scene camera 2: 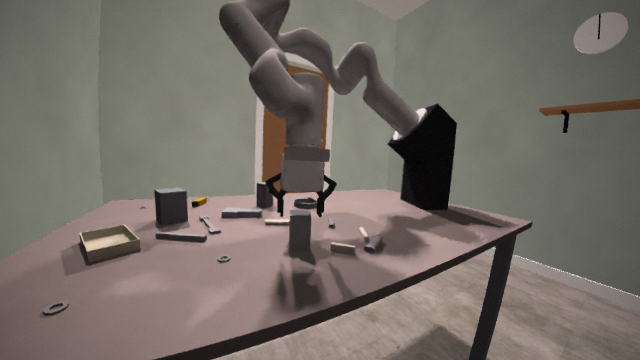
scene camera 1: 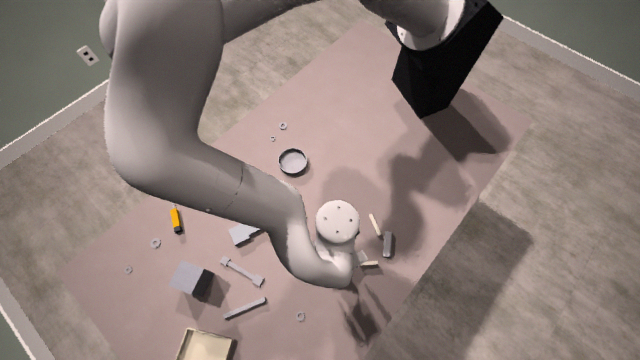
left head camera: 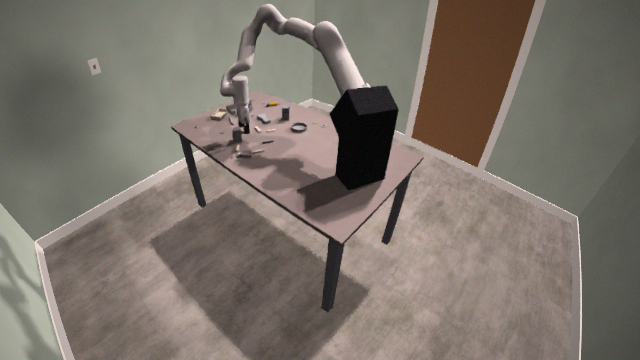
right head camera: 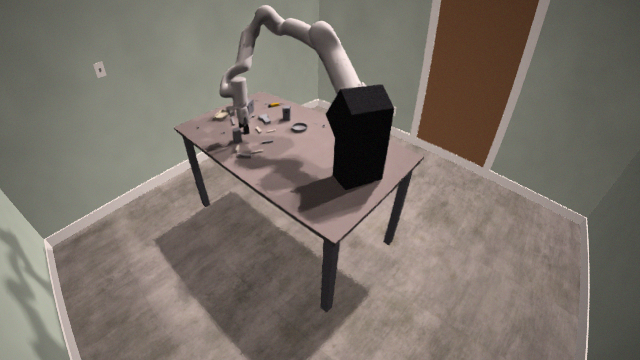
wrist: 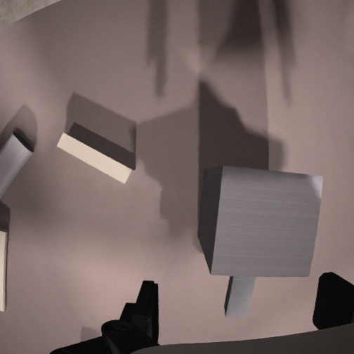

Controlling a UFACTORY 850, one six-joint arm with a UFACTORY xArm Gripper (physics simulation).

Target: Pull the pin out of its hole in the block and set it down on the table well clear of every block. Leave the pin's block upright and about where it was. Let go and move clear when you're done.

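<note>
The pin's grey block stands upright on the table. In the wrist view the grey pin sticks out sideways from the block's lower side, towards my fingers. How deep it sits in the hole is hidden. My gripper is open and empty, pointing down. In the wrist view the pin shows between its spread fingers, nearer the left one. In scene camera 2 the fingertips show around the height of the block's top, behind it. The arm hides most of this in scene camera 1.
Cream sticks and a grey bar lie near the block. A large block, a small dark block, a tray and a round dish stand farther off.
</note>
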